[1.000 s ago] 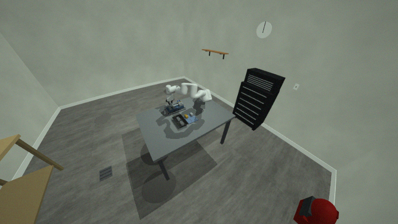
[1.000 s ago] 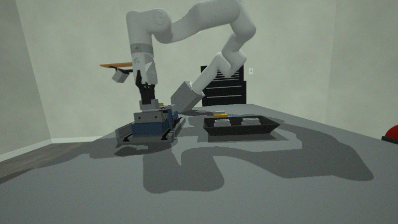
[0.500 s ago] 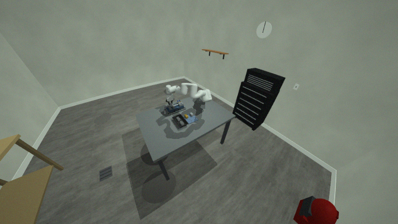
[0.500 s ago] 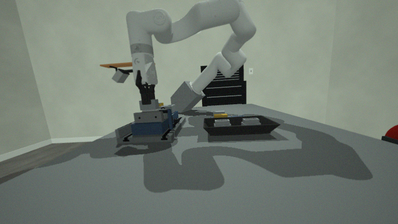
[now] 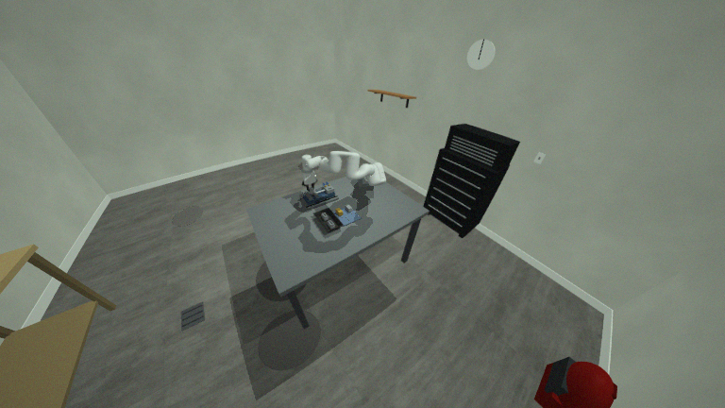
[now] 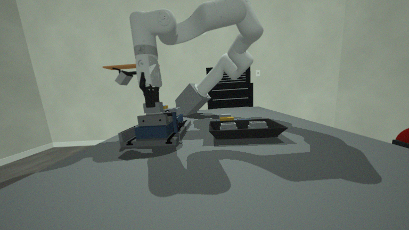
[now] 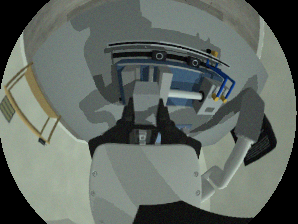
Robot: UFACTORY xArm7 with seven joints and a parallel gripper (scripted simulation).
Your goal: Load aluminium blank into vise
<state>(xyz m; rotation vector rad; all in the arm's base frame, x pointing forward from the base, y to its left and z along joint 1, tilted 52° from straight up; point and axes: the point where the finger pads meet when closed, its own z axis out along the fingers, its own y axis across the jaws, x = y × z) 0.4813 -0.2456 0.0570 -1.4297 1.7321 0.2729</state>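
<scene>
The vise is 10 cm below my hand and 7 cm behind it. From my hand the other things lie so: grey aluminium blank: 2 cm below; brass blank: 28 cm to the left, 12 cm below, 12 cm behind.
</scene>
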